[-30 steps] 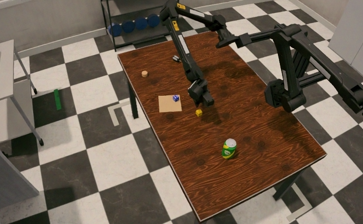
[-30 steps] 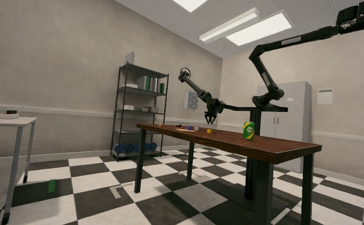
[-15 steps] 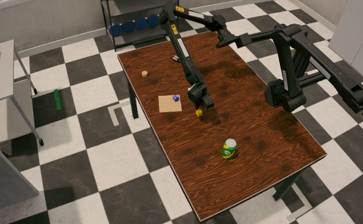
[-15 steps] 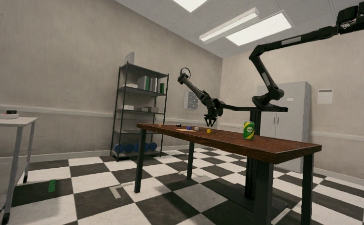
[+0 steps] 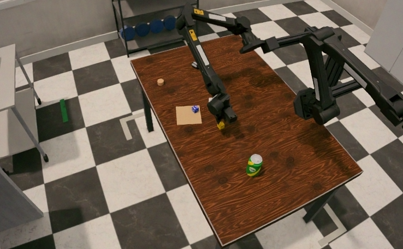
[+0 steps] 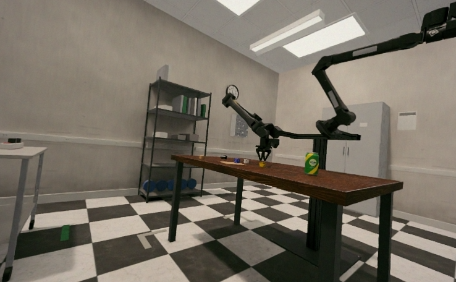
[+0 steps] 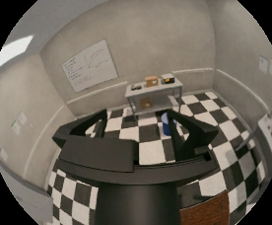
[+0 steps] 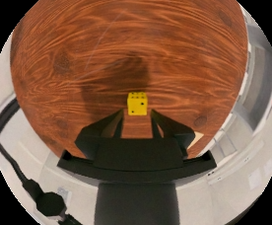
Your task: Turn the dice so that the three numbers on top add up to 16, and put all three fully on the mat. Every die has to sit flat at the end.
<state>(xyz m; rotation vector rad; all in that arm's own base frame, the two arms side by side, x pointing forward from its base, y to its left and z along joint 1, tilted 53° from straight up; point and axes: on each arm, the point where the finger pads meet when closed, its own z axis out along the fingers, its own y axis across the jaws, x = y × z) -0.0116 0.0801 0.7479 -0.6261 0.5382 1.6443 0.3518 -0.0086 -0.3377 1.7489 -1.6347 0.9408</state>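
The yellow die is 3 cm below my right hand. Round my right hand: tan mat: 16 cm to the right, 13 cm ahead, 5 cm below; then blue die: 17 cm to the right, 8 cm ahead, 3 cm below; then white die: 19 cm to the right, 4 cm behind, 3 cm below.
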